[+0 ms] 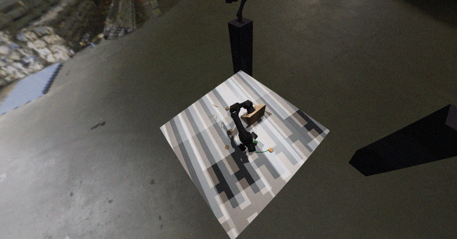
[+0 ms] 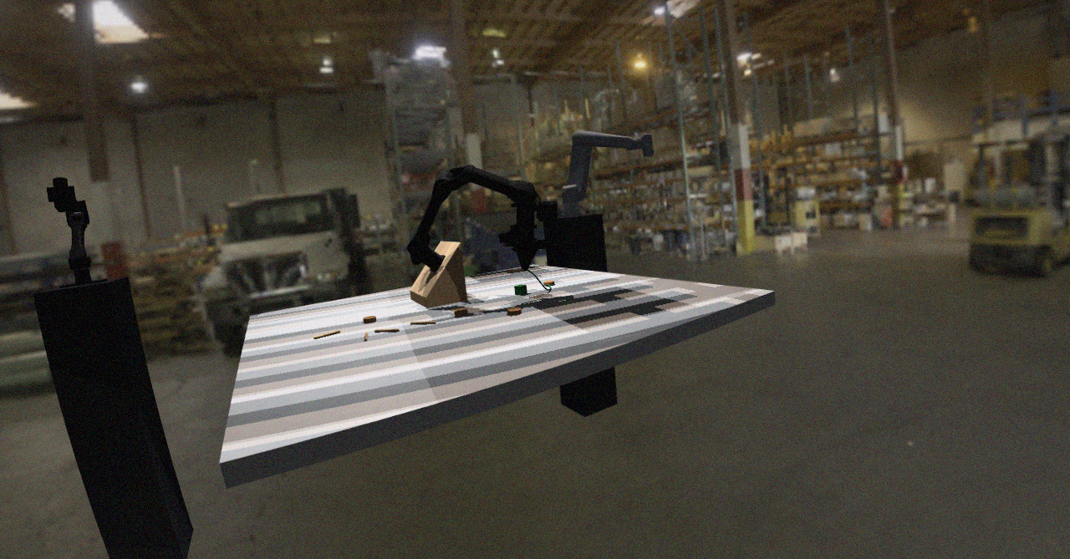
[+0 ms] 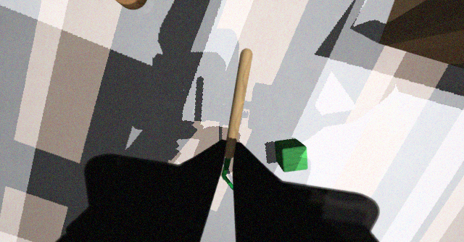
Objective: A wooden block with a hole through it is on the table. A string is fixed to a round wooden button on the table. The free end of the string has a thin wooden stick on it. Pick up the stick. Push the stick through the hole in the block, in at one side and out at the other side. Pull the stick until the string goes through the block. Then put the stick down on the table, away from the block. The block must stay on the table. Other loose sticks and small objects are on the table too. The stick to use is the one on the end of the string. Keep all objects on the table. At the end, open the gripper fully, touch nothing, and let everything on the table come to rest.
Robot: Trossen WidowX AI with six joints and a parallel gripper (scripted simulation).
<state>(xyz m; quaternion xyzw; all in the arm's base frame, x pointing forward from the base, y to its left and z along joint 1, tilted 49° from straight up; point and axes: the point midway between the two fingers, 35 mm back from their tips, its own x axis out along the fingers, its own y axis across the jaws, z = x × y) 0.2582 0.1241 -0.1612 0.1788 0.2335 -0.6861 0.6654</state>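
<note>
Right now the green cube is 9 cm behind my gripper tip, 2 cm to the left of it and 8 cm below it. Round my gripper tip: thin wooden stick: 2 cm to the right; round wooden button: 14 cm behind, 17 cm to the left, 9 cm below.
</note>
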